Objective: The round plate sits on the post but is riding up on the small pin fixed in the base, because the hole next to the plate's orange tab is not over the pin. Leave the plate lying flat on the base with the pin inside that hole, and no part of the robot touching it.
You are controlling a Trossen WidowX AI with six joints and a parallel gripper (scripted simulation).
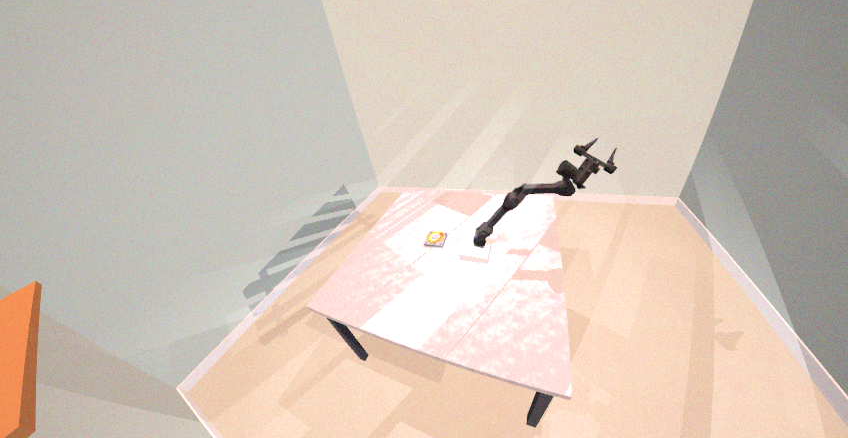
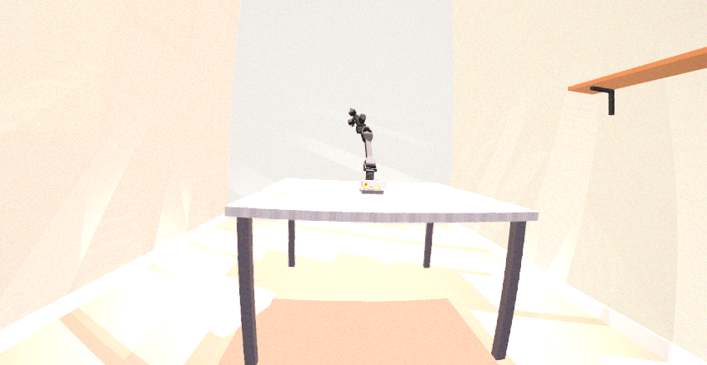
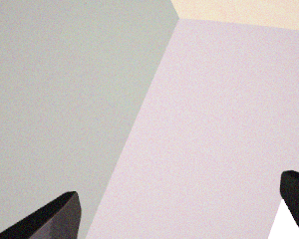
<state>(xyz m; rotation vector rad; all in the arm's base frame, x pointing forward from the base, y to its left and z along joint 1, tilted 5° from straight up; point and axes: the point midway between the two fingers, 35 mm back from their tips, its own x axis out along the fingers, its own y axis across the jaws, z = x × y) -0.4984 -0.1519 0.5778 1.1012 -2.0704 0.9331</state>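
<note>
Now: the base 860 mm ahead of my gripper tip, 590 mm below it and 150 mm to the left of it.
</note>
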